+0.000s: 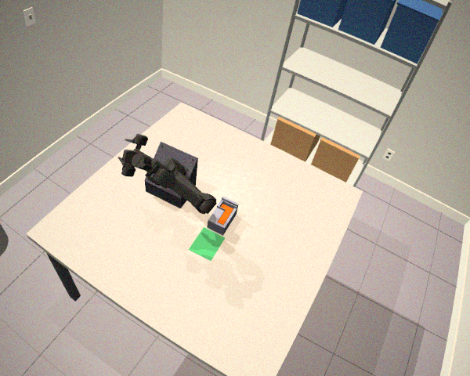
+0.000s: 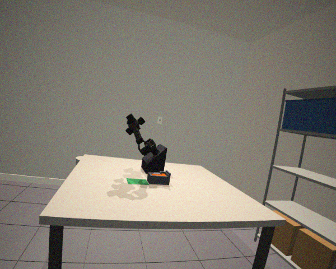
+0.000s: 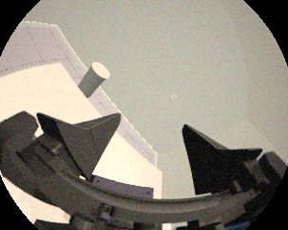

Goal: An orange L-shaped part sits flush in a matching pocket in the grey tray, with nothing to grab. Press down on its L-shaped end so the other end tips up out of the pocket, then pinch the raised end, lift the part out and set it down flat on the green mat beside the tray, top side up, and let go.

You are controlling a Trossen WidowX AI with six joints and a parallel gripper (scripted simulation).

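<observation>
My gripper tip is now 44 cm short of the orange L-shaped part, 32 cm above it and 21 cm to the right of it. The rest, counted from my gripper tip: green mat (46 cm ahead, 38 cm below, 5 cm to the left).
</observation>
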